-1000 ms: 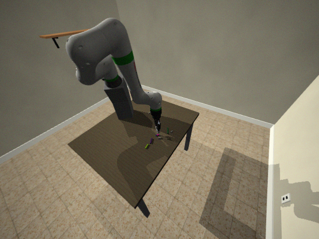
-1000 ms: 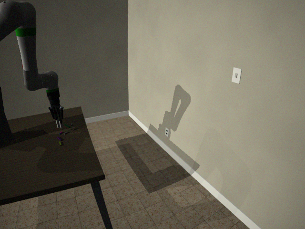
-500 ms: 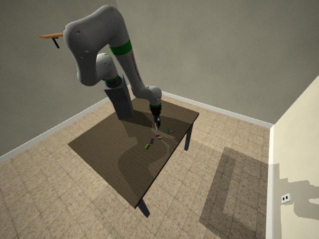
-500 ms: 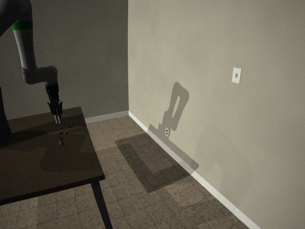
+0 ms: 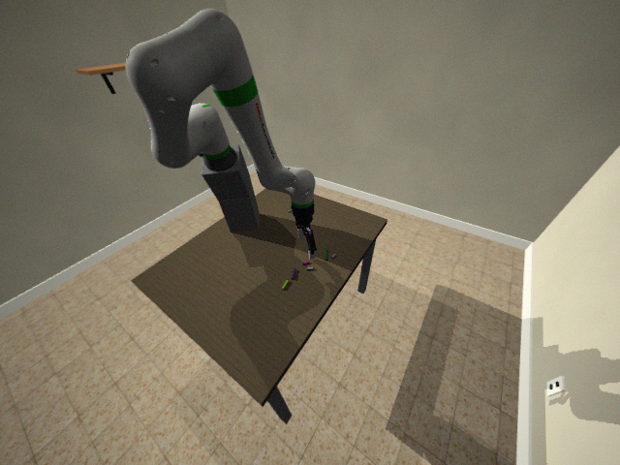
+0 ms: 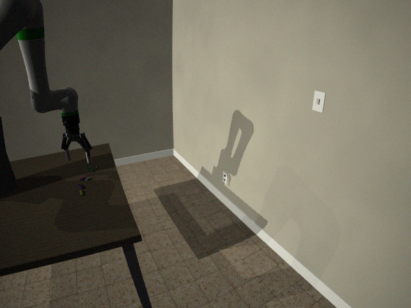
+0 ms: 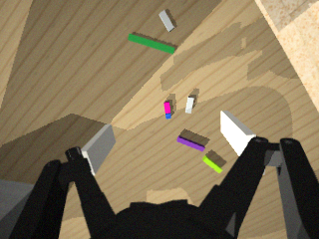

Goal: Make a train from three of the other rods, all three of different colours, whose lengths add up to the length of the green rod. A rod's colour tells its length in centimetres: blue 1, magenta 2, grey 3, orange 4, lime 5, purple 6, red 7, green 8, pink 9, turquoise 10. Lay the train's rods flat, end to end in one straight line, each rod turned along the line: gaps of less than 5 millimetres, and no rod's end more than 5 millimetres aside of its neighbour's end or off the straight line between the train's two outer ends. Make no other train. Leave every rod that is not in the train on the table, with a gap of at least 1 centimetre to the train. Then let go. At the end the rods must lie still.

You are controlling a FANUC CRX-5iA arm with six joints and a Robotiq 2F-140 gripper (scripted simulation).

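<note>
Now: hand 170 mm to the left of the lime rod and 120 mm above it. Also, from my hand: magenta rod: 120 mm below; then blue rod: 10 mm behind, 20 mm to the right, 120 mm below; then purple rod: 10 mm behind, 100 mm to the right, 120 mm below.
</note>
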